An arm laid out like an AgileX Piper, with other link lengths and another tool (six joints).
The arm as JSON. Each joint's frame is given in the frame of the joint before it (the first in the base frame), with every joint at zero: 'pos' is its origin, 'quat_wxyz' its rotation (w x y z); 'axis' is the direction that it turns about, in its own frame. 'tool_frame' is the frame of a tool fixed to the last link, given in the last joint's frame.
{
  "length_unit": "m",
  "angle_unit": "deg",
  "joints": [
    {
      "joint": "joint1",
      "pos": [
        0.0,
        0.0,
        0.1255
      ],
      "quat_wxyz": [
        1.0,
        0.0,
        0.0,
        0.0
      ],
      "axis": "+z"
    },
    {
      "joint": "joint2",
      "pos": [
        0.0,
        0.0,
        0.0
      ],
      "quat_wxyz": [
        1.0,
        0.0,
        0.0,
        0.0
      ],
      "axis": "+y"
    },
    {
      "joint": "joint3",
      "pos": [
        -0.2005,
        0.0,
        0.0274
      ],
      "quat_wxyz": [
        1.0,
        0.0,
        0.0,
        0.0
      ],
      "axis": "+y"
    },
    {
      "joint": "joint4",
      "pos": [
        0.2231,
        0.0,
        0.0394
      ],
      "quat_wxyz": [
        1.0,
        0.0,
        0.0,
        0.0
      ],
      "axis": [
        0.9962,
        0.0,
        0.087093
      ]
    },
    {
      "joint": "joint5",
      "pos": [
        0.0,
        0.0,
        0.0
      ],
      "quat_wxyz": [
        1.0,
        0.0,
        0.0,
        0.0
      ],
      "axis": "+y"
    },
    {
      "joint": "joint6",
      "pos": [
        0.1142,
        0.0,
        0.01
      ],
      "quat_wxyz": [
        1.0,
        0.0,
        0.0,
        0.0
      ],
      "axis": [
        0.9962,
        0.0,
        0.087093
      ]
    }
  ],
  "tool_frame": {
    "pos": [
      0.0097,
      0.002,
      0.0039
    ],
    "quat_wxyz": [
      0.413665,
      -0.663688,
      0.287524,
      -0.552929
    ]
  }
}
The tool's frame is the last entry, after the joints.
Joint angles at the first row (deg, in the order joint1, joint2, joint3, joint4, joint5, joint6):
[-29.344, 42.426, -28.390, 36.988, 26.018, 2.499]
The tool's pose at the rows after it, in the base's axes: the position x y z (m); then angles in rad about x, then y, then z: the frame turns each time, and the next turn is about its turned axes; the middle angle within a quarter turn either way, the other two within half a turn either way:
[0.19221, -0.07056, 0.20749, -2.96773, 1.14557, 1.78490]
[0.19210, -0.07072, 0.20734, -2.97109, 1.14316, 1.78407]
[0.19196, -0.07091, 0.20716, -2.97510, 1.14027, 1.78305]
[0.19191, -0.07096, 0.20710, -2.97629, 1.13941, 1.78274]
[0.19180, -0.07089, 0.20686, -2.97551, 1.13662, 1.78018]
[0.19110, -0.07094, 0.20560, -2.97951, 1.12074, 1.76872]
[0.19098, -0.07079, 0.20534, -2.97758, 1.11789, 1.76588]
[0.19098, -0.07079, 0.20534, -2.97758, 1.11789, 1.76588]
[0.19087, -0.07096, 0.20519, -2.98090, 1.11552, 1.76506]
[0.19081, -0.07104, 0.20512, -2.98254, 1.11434, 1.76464]
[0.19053, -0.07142, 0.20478, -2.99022, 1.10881, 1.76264]
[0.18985, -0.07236, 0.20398, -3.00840, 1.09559, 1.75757]
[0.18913, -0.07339, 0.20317, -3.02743, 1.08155, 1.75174]
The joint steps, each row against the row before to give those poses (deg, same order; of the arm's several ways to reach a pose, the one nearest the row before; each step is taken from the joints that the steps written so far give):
[0.000, 0.000, 0.001, 0.000, -0.001, 0.000]
[0.000, 0.002, -0.002, -0.273, 0.000, -0.001]
[-0.001, 0.001, -0.001, -0.328, 0.002, 0.000]
[0.001, -0.004, 0.003, -0.100, 0.000, 0.002]
[-0.001, 0.002, -0.001, -0.159, 0.105, -0.003]
[-0.002, 0.000, 0.001, -1.184, 0.417, -0.004]
[0.003, -0.003, 0.000, -0.125, 0.139, 0.008]
[0.000, 0.000, 0.000, 0.000, 0.000, 0.000]
[-0.001, 0.004, -0.001, -0.266, -0.003, -0.005]
[0.001, 0.000, -0.001, -0.136, 0.001, 0.002]
[0.002, -0.002, 0.001, -0.636, 0.000, 0.006]
[-0.002, -0.002, 0.002, -1.507, 0.001, -0.004]
[-0.002, 0.003, -0.002, -1.606, 0.001, -0.005]

